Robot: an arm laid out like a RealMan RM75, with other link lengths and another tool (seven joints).
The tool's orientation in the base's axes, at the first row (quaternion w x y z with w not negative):
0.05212, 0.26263, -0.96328, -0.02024
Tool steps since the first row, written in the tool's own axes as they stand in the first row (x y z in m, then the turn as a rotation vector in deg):
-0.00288, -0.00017, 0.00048, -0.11, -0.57, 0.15
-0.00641, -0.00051, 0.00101, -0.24, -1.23, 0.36
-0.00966, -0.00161, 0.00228, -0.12, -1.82, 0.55
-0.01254, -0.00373, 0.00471, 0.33, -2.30, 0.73
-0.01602, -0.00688, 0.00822, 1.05, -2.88, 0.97
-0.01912, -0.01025, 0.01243, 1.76, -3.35, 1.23
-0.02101, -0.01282, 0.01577, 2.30, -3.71, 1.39
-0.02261, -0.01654, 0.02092, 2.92, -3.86, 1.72
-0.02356, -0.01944, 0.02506, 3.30, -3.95, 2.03
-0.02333, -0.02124, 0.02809, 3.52, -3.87, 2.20
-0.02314, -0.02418, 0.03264, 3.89, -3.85, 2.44
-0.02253, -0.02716, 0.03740, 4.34, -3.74, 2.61
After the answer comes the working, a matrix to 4 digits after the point.
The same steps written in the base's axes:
0.00250, 0.00132, -0.00075, 0.36, -0.43, -0.20
0.00564, 0.00283, -0.00161, 0.79, -0.93, -0.46
0.00883, 0.00355, -0.00324, 0.96, -1.50, -0.68
0.01210, 0.00321, -0.00605, 0.80, -2.14, -0.85
0.01628, 0.00231, -0.01006, 0.44, -3.00, -1.06
0.02016, 0.00103, -0.01475, 0.04, -3.77, -1.29
0.02271, -0.00018, -0.01841, -0.26, -4.35, -1.42
0.02538, -0.00251, -0.02392, -0.75, -4.79, -1.70
0.02719, -0.00448, -0.02831, -1.06, -5.05, -1.98
0.02757, -0.00611, -0.03142, -1.31, -5.10, -2.13
0.02838, -0.00869, -0.03612, -1.66, -5.26, -2.33
0.02883, -0.01151, -0.04099, -2.12, -5.40, -2.45

The tool's axes in the first row as the columns of a matrix, in the base's axes (rounded; the answer above uses it unrounded):
-0.8566, -0.5039, -0.1110
-0.5081, 0.8612, 0.0116
0.0898, 0.0664, -0.9937

